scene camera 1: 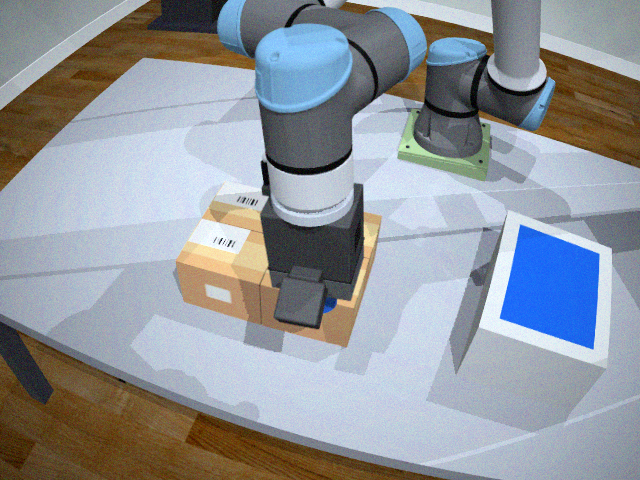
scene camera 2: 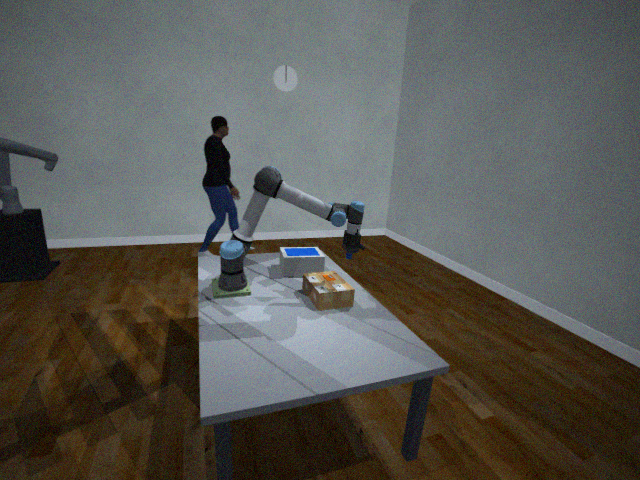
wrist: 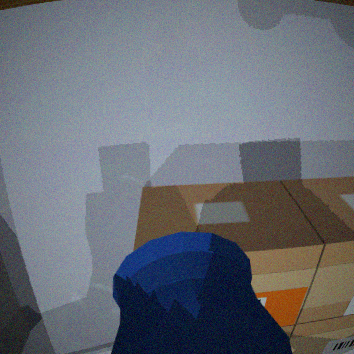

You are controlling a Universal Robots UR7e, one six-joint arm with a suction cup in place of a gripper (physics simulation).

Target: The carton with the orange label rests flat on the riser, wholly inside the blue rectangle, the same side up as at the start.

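Places are measured from the arm's base along level axes (x ahead, y left, z up), in metres.
Where they show: hand, tool point: (scene camera 2: 348, 257) (wrist: 183, 289); arm's base, link origin: (scene camera 1: 448, 138) (scene camera 2: 232, 284).
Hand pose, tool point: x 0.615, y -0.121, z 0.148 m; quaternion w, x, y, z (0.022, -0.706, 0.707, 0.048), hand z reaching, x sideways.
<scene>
Each offset is from my tool point to the top centre of the thing. "spot": to the spot under its first point.
The carton with the orange label {dx -0.113, dy -0.033, dz -0.083 m} (scene camera 1: 338, 329) (scene camera 2: 329, 277) (wrist: 287, 306) sits flat on the table in a tight block of cartons. In scene camera 1 it is at the block's front right, its top largely hidden by my tool. My suction gripper (scene camera 1: 329, 305) (scene camera 2: 349, 255) (wrist: 185, 275) points down and holds nothing. Its blue cup hangs well above the table, apart from the carton; the wrist view shows it over the label's side. The white riser {dx -0.167, dy +0.312, dz -0.055 m} (scene camera 1: 542, 374) (scene camera 2: 302, 267) stands apart from the block, with the blue rectangle {dx -0.167, dy +0.312, dz -0.055 m} (scene camera 1: 553, 286) (scene camera 2: 302, 252) bare on its top.
A neighbouring carton {dx -0.115, dy -0.162, dz -0.083 m} (scene camera 1: 222, 273) (wrist: 335, 280) with a barcode label touches the labelled one. Another barcode carton {dx -0.209, dy -0.161, dz -0.083 m} (scene camera 1: 232, 206) and a carton {spot: dx -0.228, dy +0.024, dz -0.082 m} (scene camera 1: 373, 224) lie behind. My arm's green base plate (scene camera 1: 439, 164) (scene camera 2: 231, 293) is at the table's rear. A person (scene camera 2: 217, 160) is beyond the table.
</scene>
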